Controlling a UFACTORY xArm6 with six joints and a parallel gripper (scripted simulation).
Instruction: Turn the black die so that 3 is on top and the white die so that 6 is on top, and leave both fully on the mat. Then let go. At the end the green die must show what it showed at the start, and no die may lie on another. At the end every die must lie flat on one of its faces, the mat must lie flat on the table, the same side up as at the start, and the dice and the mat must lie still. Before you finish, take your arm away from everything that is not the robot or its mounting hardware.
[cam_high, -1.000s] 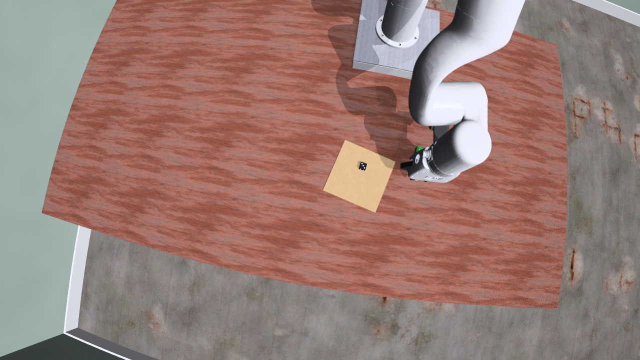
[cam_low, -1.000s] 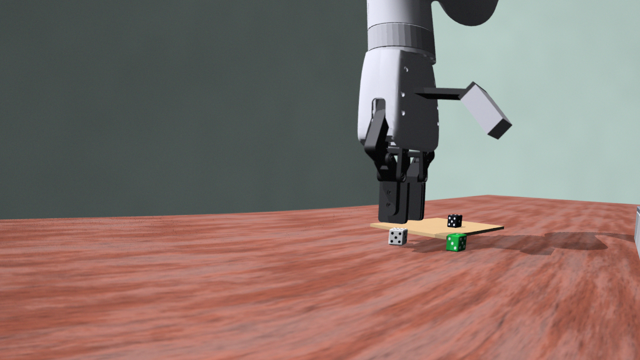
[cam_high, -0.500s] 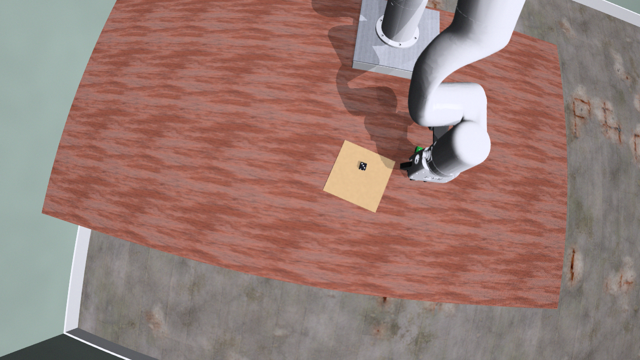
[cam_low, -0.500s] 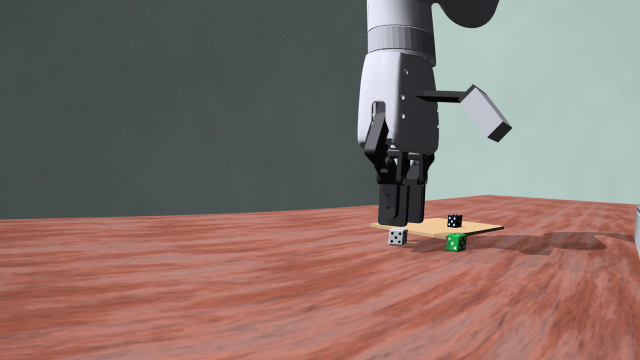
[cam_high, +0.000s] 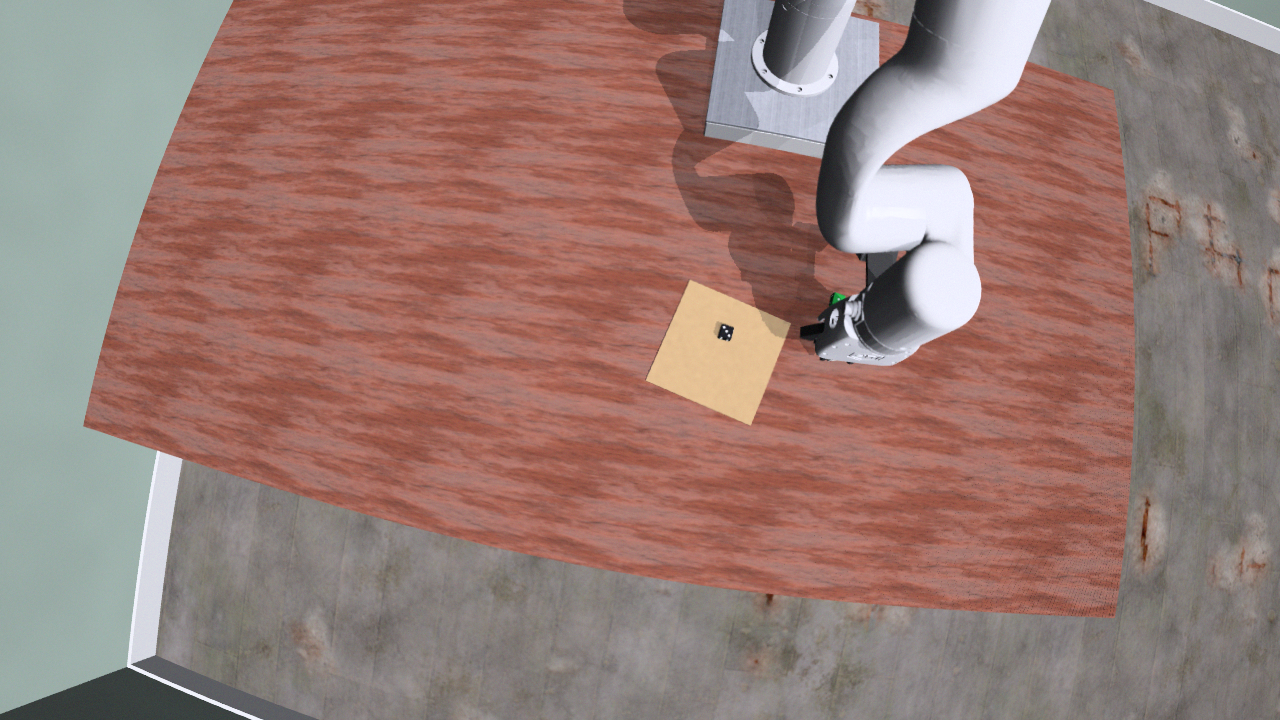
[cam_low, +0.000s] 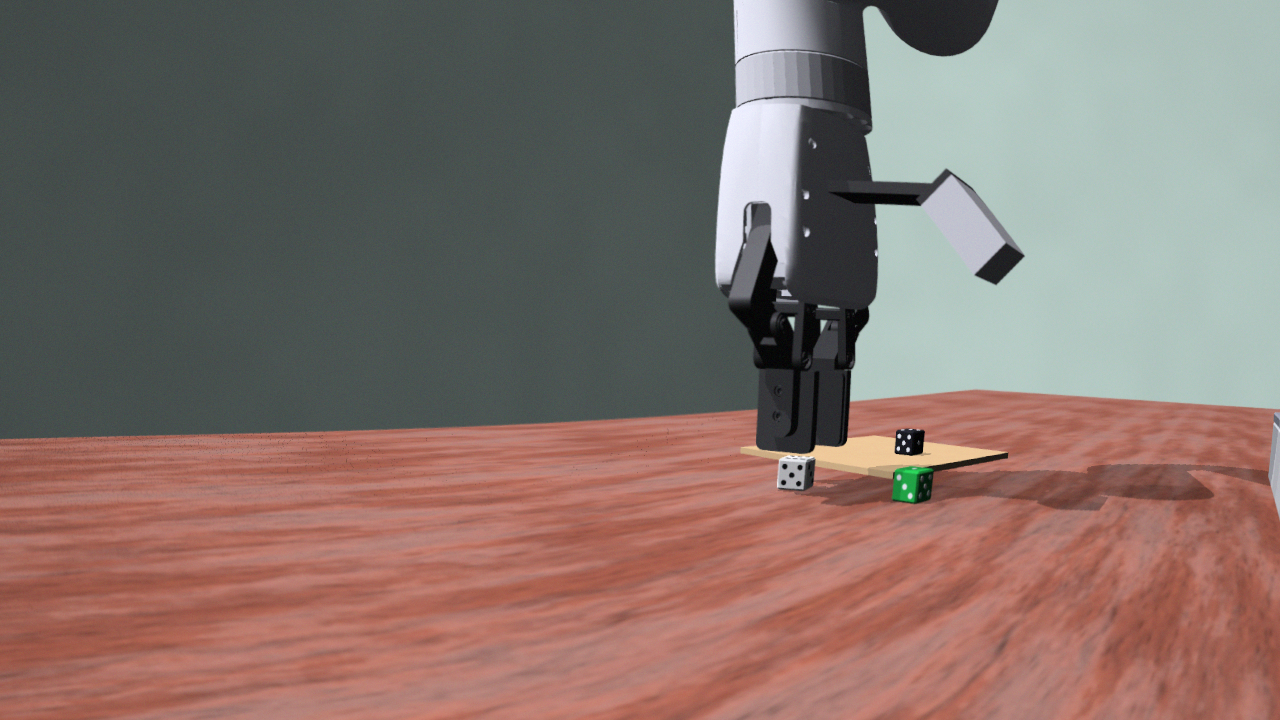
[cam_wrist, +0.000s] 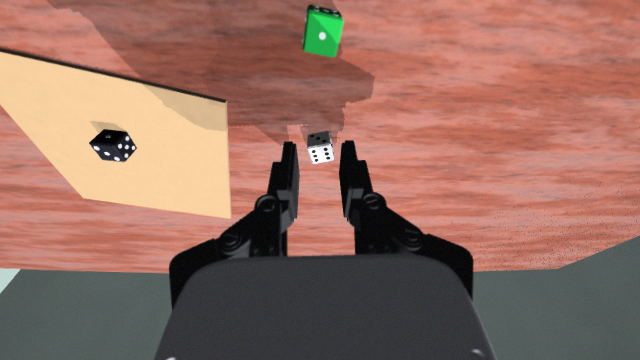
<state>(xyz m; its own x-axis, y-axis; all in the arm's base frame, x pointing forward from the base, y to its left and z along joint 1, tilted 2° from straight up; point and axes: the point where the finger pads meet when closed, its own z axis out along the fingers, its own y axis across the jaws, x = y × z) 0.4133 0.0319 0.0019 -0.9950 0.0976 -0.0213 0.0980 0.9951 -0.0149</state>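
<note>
My hand is 3 cm above the white die. The rest, counted from my hand: green die: 7 cm behind, 3 cm below, 1 cm to the left; tan mat: 15 cm to the right, 4 cm below; black die: 14 cm to the right, 3 cm below, 2 cm behind.
</note>
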